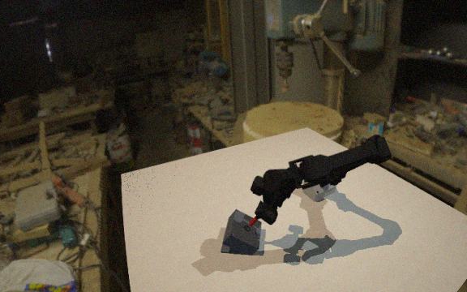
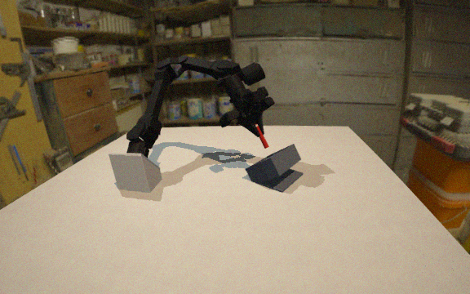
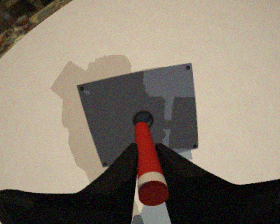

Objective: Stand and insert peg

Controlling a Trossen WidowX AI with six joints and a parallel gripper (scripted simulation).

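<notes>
Now: the dark sloped panel 80 mm below my gripper tip, 40 mm ahead of it and 30 mm to the right of it. From my gripper tip the other things lie so: red peg 10 mm to the left, 10 mm behind, 10 mm above.
</notes>
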